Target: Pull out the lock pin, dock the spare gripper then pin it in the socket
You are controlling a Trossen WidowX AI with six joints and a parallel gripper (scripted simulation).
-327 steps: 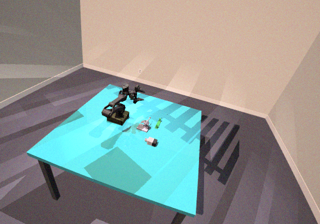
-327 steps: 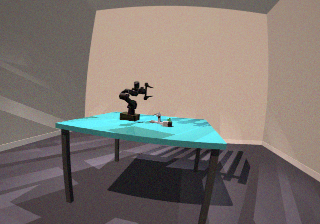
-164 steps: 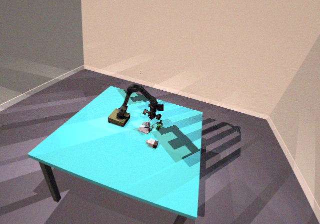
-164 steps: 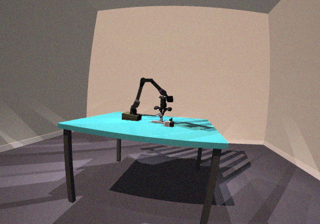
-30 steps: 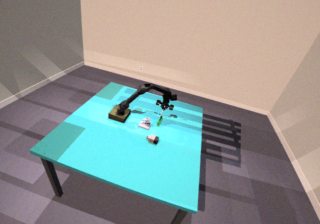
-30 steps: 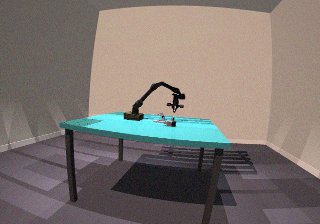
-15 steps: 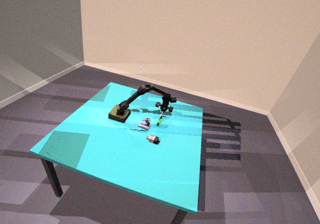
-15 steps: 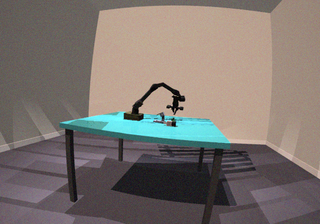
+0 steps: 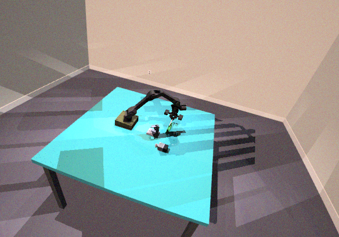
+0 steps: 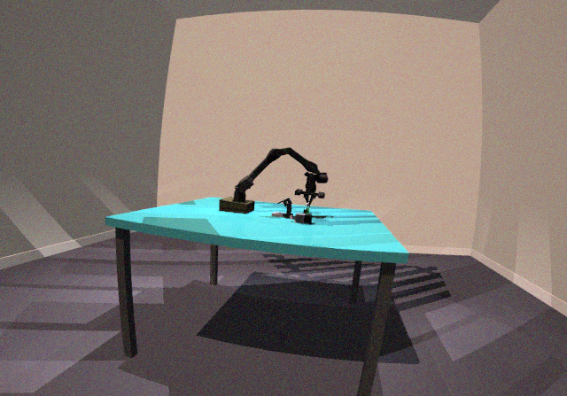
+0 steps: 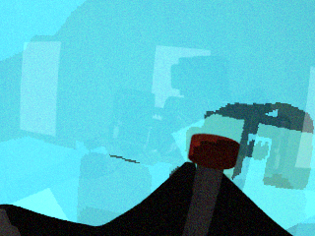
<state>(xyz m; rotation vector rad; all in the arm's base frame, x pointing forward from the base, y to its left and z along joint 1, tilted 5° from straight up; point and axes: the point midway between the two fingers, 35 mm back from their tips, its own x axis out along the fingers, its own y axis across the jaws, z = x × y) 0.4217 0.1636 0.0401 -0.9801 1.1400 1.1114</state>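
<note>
Now: gripper tip 100 mm to the left of the green pad, 20 mm past it and 20 mm above it. Round my gripper tip: spare gripper (380 mm to the right, 60 mm behind, 20 mm below); mount (210 mm to the right, 150 mm behind, 10 mm above).
</note>
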